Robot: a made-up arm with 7 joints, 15 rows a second.
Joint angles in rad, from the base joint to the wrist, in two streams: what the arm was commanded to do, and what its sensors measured. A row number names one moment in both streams.
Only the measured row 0 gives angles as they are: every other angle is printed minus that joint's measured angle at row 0.
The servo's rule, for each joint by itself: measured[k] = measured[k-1] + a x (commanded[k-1-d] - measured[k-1]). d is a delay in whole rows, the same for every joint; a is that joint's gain. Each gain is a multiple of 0.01, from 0.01 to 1. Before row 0 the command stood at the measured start. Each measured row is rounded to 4 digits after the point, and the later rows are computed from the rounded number. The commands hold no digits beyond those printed.
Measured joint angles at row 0: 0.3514 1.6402 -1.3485 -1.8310 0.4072 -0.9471 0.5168
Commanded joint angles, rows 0 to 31: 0.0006 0.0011 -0.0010 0.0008 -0.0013 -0.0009 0.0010; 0.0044 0.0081 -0.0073 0.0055 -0.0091 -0.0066 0.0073; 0.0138 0.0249 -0.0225 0.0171 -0.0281 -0.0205 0.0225; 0.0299 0.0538 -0.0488 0.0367 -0.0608 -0.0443 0.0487; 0.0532 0.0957 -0.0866 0.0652 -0.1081 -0.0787 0.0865; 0.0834 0.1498 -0.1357 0.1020 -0.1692 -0.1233 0.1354; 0.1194 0.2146 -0.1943 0.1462 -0.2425 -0.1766 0.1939; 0.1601 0.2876 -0.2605 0.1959 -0.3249 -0.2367 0.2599; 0.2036 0.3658 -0.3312 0.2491 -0.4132 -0.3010 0.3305; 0.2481 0.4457 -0.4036 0.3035 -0.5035 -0.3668 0.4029; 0.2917 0.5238 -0.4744 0.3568 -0.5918 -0.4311 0.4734; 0.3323 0.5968 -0.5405 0.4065 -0.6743 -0.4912 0.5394; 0.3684 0.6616 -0.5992 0.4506 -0.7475 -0.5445 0.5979; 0.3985 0.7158 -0.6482 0.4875 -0.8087 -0.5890 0.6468; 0.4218 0.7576 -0.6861 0.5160 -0.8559 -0.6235 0.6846; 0.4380 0.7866 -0.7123 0.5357 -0.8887 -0.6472 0.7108; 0.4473 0.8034 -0.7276 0.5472 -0.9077 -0.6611 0.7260; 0.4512 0.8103 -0.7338 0.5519 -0.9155 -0.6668 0.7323; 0.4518 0.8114 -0.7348 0.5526 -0.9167 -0.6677 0.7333; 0.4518 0.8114 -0.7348 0.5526 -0.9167 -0.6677 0.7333; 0.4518 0.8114 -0.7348 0.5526 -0.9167 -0.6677 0.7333; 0.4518 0.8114 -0.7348 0.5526 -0.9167 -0.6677 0.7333; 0.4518 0.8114 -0.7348 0.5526 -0.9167 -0.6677 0.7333; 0.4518 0.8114 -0.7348 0.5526 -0.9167 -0.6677 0.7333; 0.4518 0.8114 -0.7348 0.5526 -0.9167 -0.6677 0.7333; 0.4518 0.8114 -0.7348 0.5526 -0.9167 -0.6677 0.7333; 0.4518 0.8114 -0.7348 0.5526 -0.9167 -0.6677 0.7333; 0.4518 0.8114 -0.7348 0.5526 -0.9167 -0.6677 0.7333; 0.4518 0.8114 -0.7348 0.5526 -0.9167 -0.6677 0.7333; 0.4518 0.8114 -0.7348 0.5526 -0.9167 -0.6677 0.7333; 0.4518 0.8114 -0.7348 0.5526 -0.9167 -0.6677 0.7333; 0.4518 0.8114 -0.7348 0.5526 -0.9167 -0.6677 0.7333
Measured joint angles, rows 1 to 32: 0.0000 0.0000 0.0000 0.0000 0.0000 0.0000 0.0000; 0.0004 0.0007 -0.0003 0.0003 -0.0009 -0.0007 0.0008; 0.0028 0.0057 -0.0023 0.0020 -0.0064 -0.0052 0.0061; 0.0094 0.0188 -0.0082 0.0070 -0.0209 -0.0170 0.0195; 0.0217 0.0426 -0.0200 0.0168 -0.0476 -0.0380 0.0434; 0.0406 0.0787 -0.0393 0.0328 -0.0881 -0.0693 0.0787; 0.0663 0.1270 -0.0673 0.0556 -0.1424 -0.1109 0.1252; 0.0982 0.1866 -0.1041 0.0855 -0.2095 -0.1615 0.1815; 0.1353 0.2553 -0.1495 0.1219 -0.2868 -0.2194 0.2458; 0.1763 0.3304 -0.2022 0.1639 -0.3715 -0.2822 0.3153; 0.2194 0.4088 -0.2606 0.2100 -0.4599 -0.3473 0.3871; 0.2628 0.4870 -0.3226 0.2584 -0.5483 -0.4118 0.4579; 0.3045 0.5617 -0.3858 0.3073 -0.6327 -0.4729 0.5247; 0.3428 0.6296 -0.4477 0.3546 -0.7096 -0.5280 0.5847; 0.3762 0.6882 -0.5058 0.3985 -0.7760 -0.5750 0.6356; 0.4036 0.7354 -0.5581 0.4373 -0.8295 -0.6123 0.6758; 0.4242 0.7702 -0.6028 0.4698 -0.8692 -0.6392 0.7045; 0.4381 0.7928 -0.6390 0.4953 -0.8950 -0.6561 0.7221; 0.4460 0.8047 -0.6665 0.5140 -0.9087 -0.6643 0.7305; 0.4495 0.8093 -0.6863 0.5267 -0.9141 -0.6669 0.7328; 0.4509 0.8107 -0.7004 0.5352 -0.9158 -0.6675 0.7332; 0.4514 0.8112 -0.7104 0.5409 -0.9164 -0.6677 0.7333; 0.4516 0.8113 -0.7175 0.5448 -0.9166 -0.6677 0.7333; 0.4517 0.8114 -0.7225 0.5474 -0.9167 -0.6677 0.7333; 0.4518 0.8114 -0.7261 0.5491 -0.9167 -0.6677 0.7333; 0.4518 0.8114 -0.7286 0.5503 -0.9167 -0.6677 0.7333; 0.4518 0.8114 -0.7304 0.5511 -0.9167 -0.6677 0.7333; 0.4518 0.8114 -0.7317 0.5516 -0.9167 -0.6677 0.7333; 0.4518 0.8114 -0.7326 0.5519 -0.9167 -0.6677 0.7333; 0.4518 0.8114 -0.7332 0.5521 -0.9167 -0.6677 0.7333; 0.4518 0.8114 -0.7337 0.5523 -0.9167 -0.6677 0.7333; 0.4518 0.8114 -0.7340 0.5524 -0.9167 -0.6677 0.7333
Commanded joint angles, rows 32 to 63: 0.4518 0.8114 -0.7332 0.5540 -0.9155 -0.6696 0.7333; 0.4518 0.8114 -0.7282 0.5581 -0.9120 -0.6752 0.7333; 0.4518 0.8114 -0.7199 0.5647 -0.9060 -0.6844 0.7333; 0.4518 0.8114 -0.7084 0.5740 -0.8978 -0.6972 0.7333; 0.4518 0.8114 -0.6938 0.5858 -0.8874 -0.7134 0.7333; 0.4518 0.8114 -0.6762 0.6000 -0.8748 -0.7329 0.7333; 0.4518 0.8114 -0.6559 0.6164 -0.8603 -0.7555 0.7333; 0.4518 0.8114 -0.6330 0.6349 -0.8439 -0.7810 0.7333; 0.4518 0.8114 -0.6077 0.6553 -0.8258 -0.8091 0.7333; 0.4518 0.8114 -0.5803 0.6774 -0.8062 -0.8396 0.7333; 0.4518 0.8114 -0.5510 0.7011 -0.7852 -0.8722 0.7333; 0.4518 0.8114 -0.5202 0.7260 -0.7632 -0.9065 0.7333; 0.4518 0.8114 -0.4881 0.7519 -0.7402 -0.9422 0.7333; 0.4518 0.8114 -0.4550 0.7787 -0.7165 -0.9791 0.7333; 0.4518 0.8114 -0.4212 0.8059 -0.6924 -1.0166 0.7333; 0.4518 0.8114 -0.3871 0.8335 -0.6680 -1.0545 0.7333; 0.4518 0.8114 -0.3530 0.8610 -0.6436 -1.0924 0.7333; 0.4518 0.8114 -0.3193 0.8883 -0.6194 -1.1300 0.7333; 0.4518 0.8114 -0.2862 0.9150 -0.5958 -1.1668 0.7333; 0.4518 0.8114 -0.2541 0.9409 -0.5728 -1.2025 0.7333; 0.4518 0.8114 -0.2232 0.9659 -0.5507 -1.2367 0.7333; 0.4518 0.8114 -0.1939 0.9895 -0.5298 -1.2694 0.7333; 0.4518 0.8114 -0.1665 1.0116 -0.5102 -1.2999 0.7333; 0.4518 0.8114 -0.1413 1.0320 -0.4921 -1.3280 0.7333; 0.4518 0.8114 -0.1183 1.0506 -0.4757 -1.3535 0.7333; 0.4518 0.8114 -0.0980 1.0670 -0.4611 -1.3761 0.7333; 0.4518 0.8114 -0.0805 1.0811 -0.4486 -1.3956 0.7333; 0.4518 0.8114 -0.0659 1.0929 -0.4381 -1.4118 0.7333; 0.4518 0.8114 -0.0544 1.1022 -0.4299 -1.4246 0.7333; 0.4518 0.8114 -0.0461 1.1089 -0.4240 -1.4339 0.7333; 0.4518 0.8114 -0.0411 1.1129 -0.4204 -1.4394 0.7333; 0.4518 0.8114 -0.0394 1.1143 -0.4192 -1.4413 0.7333
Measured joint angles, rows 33 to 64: 0.4518 0.8114 -0.7342 0.5525 -0.9167 -0.6677 0.7333; 0.4518 0.8114 -0.7339 0.5530 -0.9159 -0.6692 0.7333; 0.4518 0.8114 -0.7322 0.5547 -0.9133 -0.6738 0.7333; 0.4518 0.8114 -0.7286 0.5580 -0.9084 -0.6820 0.7333; 0.4518 0.8114 -0.7227 0.5633 -0.9013 -0.6937 0.7333; 0.4518 0.8114 -0.7143 0.5707 -0.8920 -0.7089 0.7333; 0.4518 0.8114 -0.7033 0.5804 -0.8805 -0.7274 0.7333; 0.4518 0.8114 -0.6896 0.5923 -0.8670 -0.7490 0.7333; 0.4518 0.8114 -0.6732 0.6064 -0.8515 -0.7736 0.7333; 0.4518 0.8114 -0.6542 0.6225 -0.8343 -0.8009 0.7333; 0.4518 0.8114 -0.6328 0.6406 -0.8155 -0.8307 0.7333; 0.4518 0.8114 -0.6091 0.6606 -0.7952 -0.8627 0.7333; 0.4518 0.8114 -0.5833 0.6822 -0.7738 -0.8964 0.7333; 0.4518 0.8114 -0.5557 0.7052 -0.7513 -0.9317 0.7333; 0.4518 0.8114 -0.5265 0.7295 -0.7280 -0.9682 0.7333; 0.4518 0.8114 -0.4960 0.7547 -0.7041 -1.0055 0.7333; 0.4518 0.8114 -0.4644 0.7807 -0.6799 -1.0432 0.7333; 0.4518 0.8114 -0.4321 0.8072 -0.6556 -1.0811 0.7333; 0.4518 0.8114 -0.3994 0.8340 -0.6313 -1.1188 0.7333; 0.4518 0.8114 -0.3666 0.8607 -0.6075 -1.1558 0.7333; 0.4518 0.8114 -0.3340 0.8872 -0.5843 -1.1918 0.7333; 0.4518 0.8114 -0.3019 0.9132 -0.5618 -1.2264 0.7333; 0.4518 0.8114 -0.2706 0.9384 -0.5404 -1.2595 0.7333; 0.4518 0.8114 -0.2404 0.9626 -0.5202 -1.2906 0.7333; 0.4518 0.8114 -0.2117 0.9855 -0.5014 -1.3194 0.7333; 0.4518 0.8114 -0.1846 1.0070 -0.4842 -1.3457 0.7333; 0.4518 0.8114 -0.1595 1.0268 -0.4687 -1.3691 0.7333; 0.4518 0.8114 -0.1366 1.0447 -0.4552 -1.3895 0.7333; 0.4518 0.8114 -0.1161 1.0606 -0.4437 -1.4067 0.7333; 0.4518 0.8114 -0.0982 1.0743 -0.4345 -1.4205 0.7333; 0.4518 0.8114 -0.0831 1.0857 -0.4275 -1.4308 0.7333; 0.4518 0.8114 -0.0709 1.0947 -0.4227 -1.4374 0.7333
